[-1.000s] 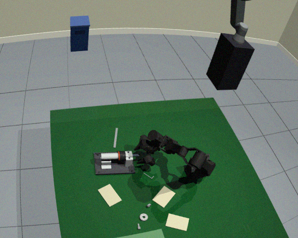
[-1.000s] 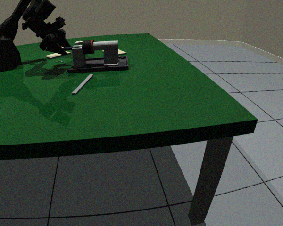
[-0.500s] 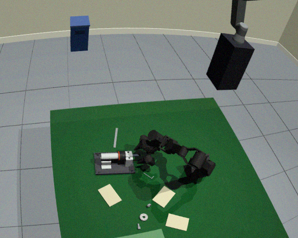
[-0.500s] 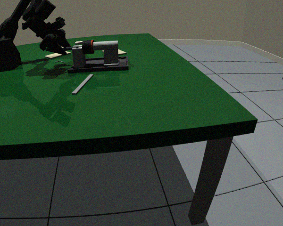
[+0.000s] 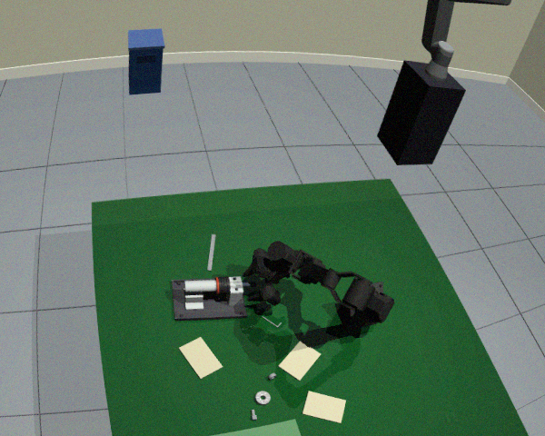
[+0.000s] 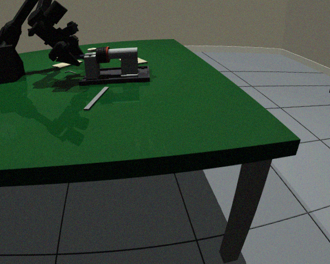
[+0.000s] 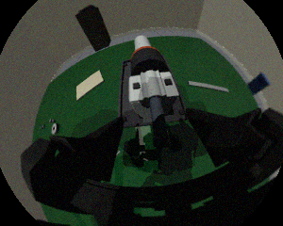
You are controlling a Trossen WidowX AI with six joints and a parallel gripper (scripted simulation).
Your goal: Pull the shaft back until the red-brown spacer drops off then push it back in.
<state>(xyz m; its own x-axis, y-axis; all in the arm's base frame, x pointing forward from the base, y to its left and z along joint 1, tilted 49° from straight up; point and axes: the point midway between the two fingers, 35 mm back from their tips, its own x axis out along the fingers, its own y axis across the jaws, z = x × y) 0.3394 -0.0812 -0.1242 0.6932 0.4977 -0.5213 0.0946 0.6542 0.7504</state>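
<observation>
The black spacer is 70 mm ahead of my gripper tip, 20 mm above it and 10 mm to the right of it. Also, from my gripper tip: grey bar: 200 mm to the right, 60 mm below, 60 mm ahead; nut: 300 mm to the left, 50 mm below, 10 mm behind; red-brown spacer: 90 mm ahead, 20 mm above, 10 mm to the right.
</observation>
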